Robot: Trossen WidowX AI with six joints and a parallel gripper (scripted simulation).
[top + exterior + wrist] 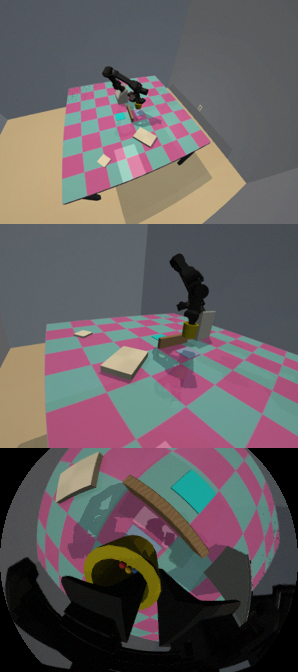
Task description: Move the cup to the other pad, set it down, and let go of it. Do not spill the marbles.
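The cyan pad is 18 cm to the right of my gripper tip and 12 cm below it. The rest, counted from my gripper tip: wooden bar (10 cm below, 7 cm to the right, 2 cm ahead); then red marble (3 cm to the left, 3 cm ahead, 2 cm below); then yellow cup (2 cm ahead, 1 cm to the left).
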